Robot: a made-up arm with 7 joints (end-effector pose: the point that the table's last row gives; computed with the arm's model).
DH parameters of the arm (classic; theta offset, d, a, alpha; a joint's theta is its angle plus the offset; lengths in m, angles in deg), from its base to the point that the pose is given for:
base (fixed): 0 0 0 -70
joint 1: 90 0 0 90
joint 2: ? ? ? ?
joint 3: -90 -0.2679 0.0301 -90
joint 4: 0 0 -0.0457 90
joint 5: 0 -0.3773 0 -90
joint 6: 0 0 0 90
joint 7: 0 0 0 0
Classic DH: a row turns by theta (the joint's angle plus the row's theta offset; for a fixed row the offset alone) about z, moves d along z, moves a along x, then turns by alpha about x.
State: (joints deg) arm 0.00 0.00 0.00 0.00 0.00 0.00 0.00
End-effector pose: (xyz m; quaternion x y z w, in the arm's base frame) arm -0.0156 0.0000 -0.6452 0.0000 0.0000 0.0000 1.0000
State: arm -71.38 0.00 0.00 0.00 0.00 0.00 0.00
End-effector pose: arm 0.5696 -0.1361 -0.2713 0.0000 -0.5482 -0.1995 0.8122
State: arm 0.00 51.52 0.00 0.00 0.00 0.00 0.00
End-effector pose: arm -0.0156 0.5051 -0.4015 0.4346 0.0000 0.0000 0.9006
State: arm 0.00 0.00 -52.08 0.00 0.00 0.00 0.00
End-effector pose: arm -0.0096 0.0123 -0.6452 0.0000 0.0000 -0.4390 0.8985
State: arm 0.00 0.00 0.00 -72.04 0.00 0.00 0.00
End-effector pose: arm 0.3749 0.0000 -0.4277 0.0000 -0.5881 0.0000 0.8088
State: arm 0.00 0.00 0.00 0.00 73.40 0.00 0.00
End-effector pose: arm -0.0156 0.0000 -0.6452 0.0000 0.0000 0.5976 0.8018
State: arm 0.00 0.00 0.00 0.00 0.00 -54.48 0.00
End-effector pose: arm -0.0156 0.0000 -0.6452 0.0000 -0.4577 0.0000 0.8891
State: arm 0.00 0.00 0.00 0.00 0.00 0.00 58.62
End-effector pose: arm -0.0156 0.0000 -0.6452 0.0000 0.0000 0.4895 0.8720
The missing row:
joint 2: 70 0 0 -90
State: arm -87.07 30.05 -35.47 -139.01 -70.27 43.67 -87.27
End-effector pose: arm 0.0574 -0.2515 0.1762 -0.9089 0.3511 -0.1310 0.1831
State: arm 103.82 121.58 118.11 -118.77 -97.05 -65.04 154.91
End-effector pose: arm 0.3889 0.0218 0.1038 0.1921 -0.2483 -0.5660 0.7623
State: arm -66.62 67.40 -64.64 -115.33 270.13 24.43 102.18
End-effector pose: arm 0.3967 -0.1260 -0.0344 0.0895 -0.8136 -0.5366 0.2051
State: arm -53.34 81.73 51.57 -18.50 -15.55 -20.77 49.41
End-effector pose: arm 0.2238 0.5957 0.1273 0.1979 -0.8878 0.3469 0.2287
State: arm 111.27 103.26 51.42 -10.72 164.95 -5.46 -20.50
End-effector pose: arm -0.0432 0.6156 0.2025 0.6065 -0.5388 0.4066 0.4202
